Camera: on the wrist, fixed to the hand. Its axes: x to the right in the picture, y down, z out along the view.
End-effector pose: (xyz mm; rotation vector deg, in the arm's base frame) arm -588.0 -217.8 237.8 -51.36 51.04 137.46
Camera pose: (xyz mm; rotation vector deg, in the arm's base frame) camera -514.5 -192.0 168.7 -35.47 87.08 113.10
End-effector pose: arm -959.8 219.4 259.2 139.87 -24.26 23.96
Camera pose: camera -934.3 320.2 253.6 173.04 -22.89 35.23
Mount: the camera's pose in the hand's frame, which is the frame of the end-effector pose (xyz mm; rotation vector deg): 0.7 -89.3 -53.6 34.47 -0.94 2.51
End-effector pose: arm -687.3 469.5 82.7 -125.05 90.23 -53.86
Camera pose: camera -656.6 508.4 174.3 -98.47 64.61 -68.10
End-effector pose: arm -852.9 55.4 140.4 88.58 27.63 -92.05
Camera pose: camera -888.0 147.6 106.9 111.96 -3.60 -104.62
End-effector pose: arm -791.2 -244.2 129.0 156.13 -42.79 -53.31
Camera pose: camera -721.8 -167.9 143.6 -143.35 56.73 36.96
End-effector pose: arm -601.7 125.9 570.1 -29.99 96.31 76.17
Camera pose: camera -553.7 47.0 522.0 -6.91 112.82 45.08
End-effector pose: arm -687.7 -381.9 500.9 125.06 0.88 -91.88
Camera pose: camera -661.8 -282.5 483.4 -144.48 32.93 99.01
